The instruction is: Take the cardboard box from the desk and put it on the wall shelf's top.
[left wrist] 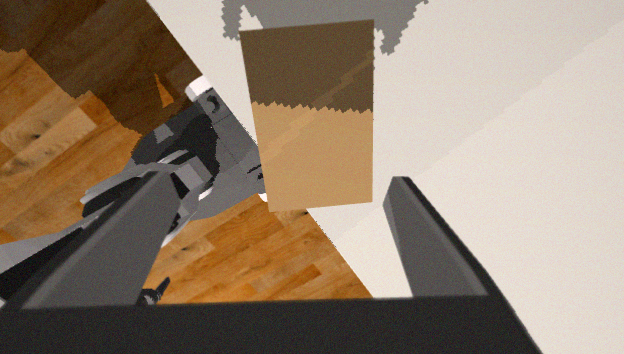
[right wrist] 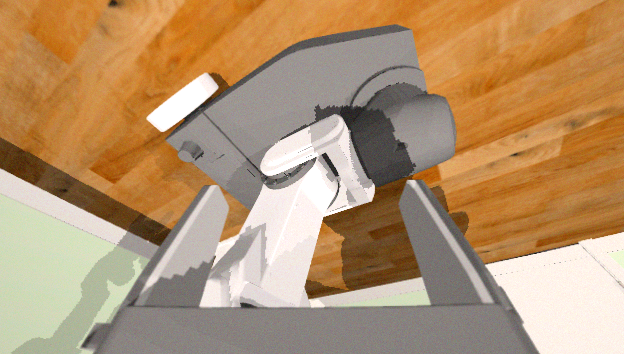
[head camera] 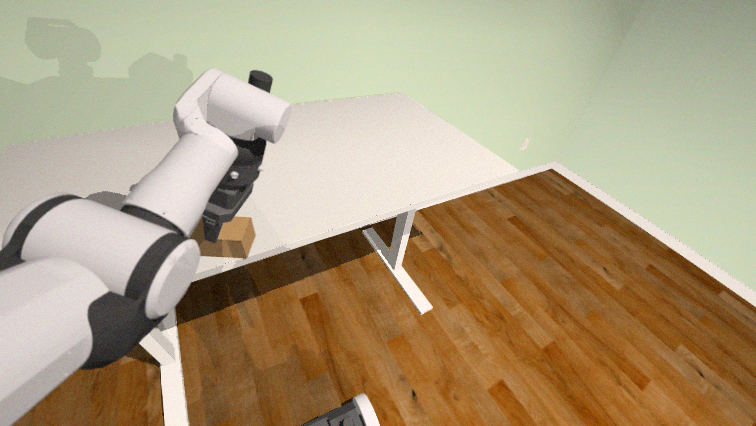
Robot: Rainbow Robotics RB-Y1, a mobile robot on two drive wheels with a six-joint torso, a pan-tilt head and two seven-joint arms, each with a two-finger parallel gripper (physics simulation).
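Places are measured from the robot's base along level axes (x back, y down, z right), in millimetres.
Pixels of known places: left gripper, fingertip midpoint: (left wrist: 285,189) (head camera: 225,221); right gripper, fingertip midpoint: (left wrist: 151,280) (right wrist: 312,194).
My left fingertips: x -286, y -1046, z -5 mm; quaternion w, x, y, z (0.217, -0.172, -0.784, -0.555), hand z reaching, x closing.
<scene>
Behind a point stands the place of what it marks.
The brown cardboard box (head camera: 239,233) @(x -280, y -1009, z 15 mm) (left wrist: 316,155) @(x -304, y -1009, z -3 mm) lies on the white desk (head camera: 359,153) @(x -591, y -951, z 430 mm) (left wrist: 505,200) @(x -441, y -951, z 146 mm), close to its front edge. My left gripper (head camera: 212,236) (left wrist: 285,189) @(x -286, y -1046, z -5 mm) is open and empty, above the box and pointing down. In the left wrist view, the box shows between and beyond the two fingers, nearer the right finger in the picture. In the head camera, the arm and a finger hide part of the box. My right gripper (right wrist: 312,194) @(x 375, y -561, z 203 mm) is open and empty, away from the desk top, over the robot's own base. The wall shelf does not show in these views.
The robot's grey base (left wrist: 235,150) @(x 40, y -191, z 11 mm) (right wrist: 300,90) @(x 310, y -170, z 152 mm) stands beside the desk's front edge. A white desk leg (head camera: 403,238) @(x -660, y -317, z 769 mm) stands under the desk on the wooden floor (head camera: 507,296) @(x -235, y 0, z 1339 mm). A pale green wall (head camera: 449,52) @(x -1131, y -1136, z 1170 mm) rises behind the desk.
</scene>
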